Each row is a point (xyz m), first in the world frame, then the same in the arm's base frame.
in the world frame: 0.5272 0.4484 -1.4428
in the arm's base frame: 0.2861 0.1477 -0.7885
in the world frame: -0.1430 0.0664 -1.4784
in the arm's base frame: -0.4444 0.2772 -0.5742
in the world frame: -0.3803 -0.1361 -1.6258
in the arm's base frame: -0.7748 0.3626 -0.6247
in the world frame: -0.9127 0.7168 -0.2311
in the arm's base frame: -0.2741 0.3219 1.0197
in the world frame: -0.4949 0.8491 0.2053
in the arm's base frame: 0.1757 -0.0726 1.1764
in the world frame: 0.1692 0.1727 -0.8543
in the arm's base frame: -0.0518 -0.1919 -0.2219
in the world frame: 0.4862 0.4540 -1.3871
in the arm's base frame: 0.2723 0.1387 -0.7211
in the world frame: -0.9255 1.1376 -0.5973
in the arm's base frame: -0.0409 0.8069 0.8725
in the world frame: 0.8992 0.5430 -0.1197
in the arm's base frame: 0.8301 -0.7789 0.0738
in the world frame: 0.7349 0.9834 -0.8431
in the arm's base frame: 0.9150 0.0102 -0.2645
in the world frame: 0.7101 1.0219 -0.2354
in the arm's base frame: 1.0305 -0.3183 0.2357
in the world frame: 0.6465 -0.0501 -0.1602
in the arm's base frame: 0.2249 -0.9898 -0.0073
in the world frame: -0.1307 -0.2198 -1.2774
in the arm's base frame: -0.6089 -0.0257 -0.5135
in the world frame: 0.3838 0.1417 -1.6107
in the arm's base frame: -0.0605 0.1334 -0.9383
